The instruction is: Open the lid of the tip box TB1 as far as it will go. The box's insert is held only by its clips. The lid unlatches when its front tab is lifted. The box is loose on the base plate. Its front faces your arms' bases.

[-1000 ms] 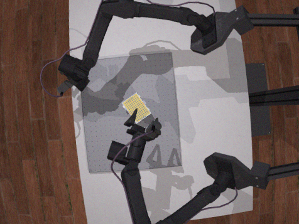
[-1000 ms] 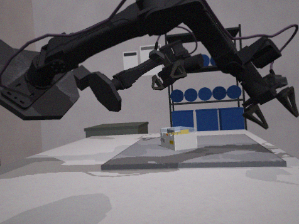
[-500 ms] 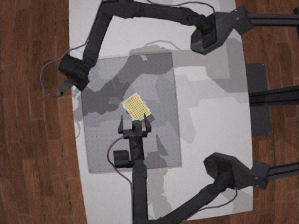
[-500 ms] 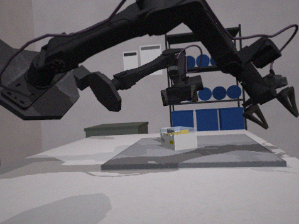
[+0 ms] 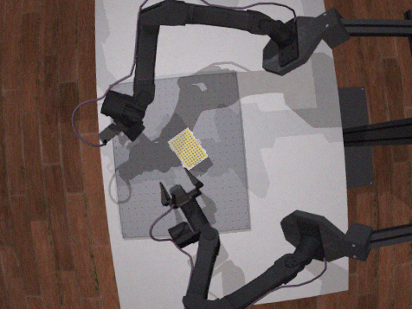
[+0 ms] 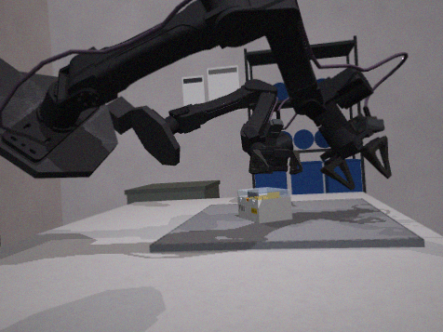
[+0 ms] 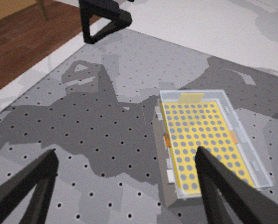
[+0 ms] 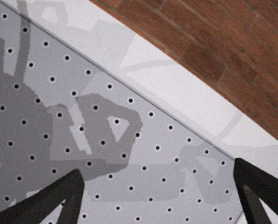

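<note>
Right now the hole-dotted insert is 220 mm behind my right hand, 110 mm to the left of it and 40 mm below it. Also, from my right hand: tip box 220 mm behind, 110 mm to the left, 50 mm below.
Now: left hand 90 mm to the left of the tip box, 70 mm above it and 60 mm past it. The rest, counted from my left hand: hole-dotted insert: 90 mm to the right, 60 mm below, 60 mm behind.
</note>
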